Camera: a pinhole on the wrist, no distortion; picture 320 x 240 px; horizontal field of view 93.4 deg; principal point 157.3 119.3 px. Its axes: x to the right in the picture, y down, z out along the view. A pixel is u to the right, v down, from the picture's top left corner.
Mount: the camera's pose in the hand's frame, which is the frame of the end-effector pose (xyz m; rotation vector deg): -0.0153 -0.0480 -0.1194 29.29 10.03 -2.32
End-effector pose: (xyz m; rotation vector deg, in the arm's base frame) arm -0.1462 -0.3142 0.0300 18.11 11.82 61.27
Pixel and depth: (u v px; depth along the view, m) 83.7 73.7 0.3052
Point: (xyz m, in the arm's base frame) 0.0661 -0.5641 0.0497
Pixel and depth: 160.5 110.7 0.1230
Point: -0.0547 -0.3568 -0.0269
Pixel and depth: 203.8 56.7 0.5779
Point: 0.4793 -0.3838 0.0515
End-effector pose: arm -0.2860 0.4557 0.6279 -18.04 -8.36 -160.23
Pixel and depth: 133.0 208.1 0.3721
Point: -0.2376 0.5353 0.9326
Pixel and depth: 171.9 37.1 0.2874
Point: -0.4239 0.7552 0.6622
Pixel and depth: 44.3 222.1 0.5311
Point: 0.1035 0.6190 1.1240
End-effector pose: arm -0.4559 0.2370 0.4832 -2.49 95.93 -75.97
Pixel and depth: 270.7 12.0 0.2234
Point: -0.7188 0.0474 0.5964
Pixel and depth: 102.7 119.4 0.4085
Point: -0.3531 0.0011 0.7499
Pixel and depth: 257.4 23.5 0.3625
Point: -0.7815 -0.1061 0.6436
